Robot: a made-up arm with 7 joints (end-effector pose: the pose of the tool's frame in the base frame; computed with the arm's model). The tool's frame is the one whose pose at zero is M.
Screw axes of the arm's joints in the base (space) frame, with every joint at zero. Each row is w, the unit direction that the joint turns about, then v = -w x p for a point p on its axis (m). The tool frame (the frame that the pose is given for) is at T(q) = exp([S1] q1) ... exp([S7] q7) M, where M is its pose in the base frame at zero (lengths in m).
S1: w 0 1 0 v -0.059 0 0
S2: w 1 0 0 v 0 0.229 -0.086
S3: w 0 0 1 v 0.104 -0.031 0
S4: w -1 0 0 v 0 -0.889 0.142
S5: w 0 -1 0 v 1.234 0 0.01
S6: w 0 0 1 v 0.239 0.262 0
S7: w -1 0 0 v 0 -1.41 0.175
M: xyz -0.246 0.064 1.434 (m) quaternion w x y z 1 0 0 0
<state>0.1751 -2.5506 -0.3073 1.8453 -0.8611 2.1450 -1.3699</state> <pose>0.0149 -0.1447 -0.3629 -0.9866 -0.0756 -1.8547</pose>
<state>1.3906 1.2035 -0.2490 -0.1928 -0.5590 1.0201 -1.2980</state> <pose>0.5945 -0.9684 0.2585 -2.8042 -0.5202 0.8738</pose>
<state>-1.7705 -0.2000 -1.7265 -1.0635 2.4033 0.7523 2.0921</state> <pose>-0.9135 0.2685 0.0194 -0.8633 -1.6631 1.9034</pose>
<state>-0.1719 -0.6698 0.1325 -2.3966 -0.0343 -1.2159 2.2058</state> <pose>-0.2793 -0.0945 0.6864 -0.5241 1.0182 0.5615</pose>
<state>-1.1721 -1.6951 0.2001 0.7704 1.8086 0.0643 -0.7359</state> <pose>-0.0488 0.8477 -0.0101 -2.0381 -0.3608 1.1864</pose>
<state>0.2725 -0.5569 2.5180 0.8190 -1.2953 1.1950 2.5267</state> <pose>-0.0498 0.2653 1.3939 -0.1060 1.4007 -1.5057</pose>
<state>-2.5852 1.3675 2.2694 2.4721 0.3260 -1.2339 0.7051</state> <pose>0.0745 -0.2802 0.3786 -1.5480 0.7138 -0.2068</pose>
